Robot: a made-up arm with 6 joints. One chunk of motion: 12 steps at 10 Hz.
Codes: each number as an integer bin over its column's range. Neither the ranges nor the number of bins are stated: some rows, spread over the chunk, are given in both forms.
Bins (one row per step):
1: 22 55 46 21 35 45
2: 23 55 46 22 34 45
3: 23 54 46 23 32 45
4: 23 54 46 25 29 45
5: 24 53 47 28 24 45
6: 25 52 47 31 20 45
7: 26 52 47 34 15 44
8: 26 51 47 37 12 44
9: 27 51 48 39 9 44
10: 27 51 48 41 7 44
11: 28 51 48 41 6 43
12: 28 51 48 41 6 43
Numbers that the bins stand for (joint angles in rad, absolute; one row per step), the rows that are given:
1: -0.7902 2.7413 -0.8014 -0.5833 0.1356 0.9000
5: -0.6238 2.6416 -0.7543 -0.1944 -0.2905 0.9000
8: -0.4575 2.5419 -0.7543 0.3056 -0.7552 0.8333
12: -0.2911 2.5419 -0.7071 0.5278 -0.9876 0.7667
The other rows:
2: -0.7070 2.7413 -0.8014 -0.5278 0.0968 0.9000
3: -0.7070 2.6914 -0.8014 -0.4722 0.0194 0.9000
4: -0.7070 2.6914 -0.8014 -0.3611 -0.0968 0.9000
6: -0.5406 2.5917 -0.7543 -0.0278 -0.4454 0.9000
7: -0.4575 2.5917 -0.7543 0.1389 -0.6390 0.8333
9: -0.3743 2.5419 -0.7071 0.4167 -0.8714 0.8333
10: -0.3743 2.5419 -0.7071 0.5278 -0.9489 0.8333
11: -0.2911 2.5419 -0.7071 0.5278 -0.9876 0.7667

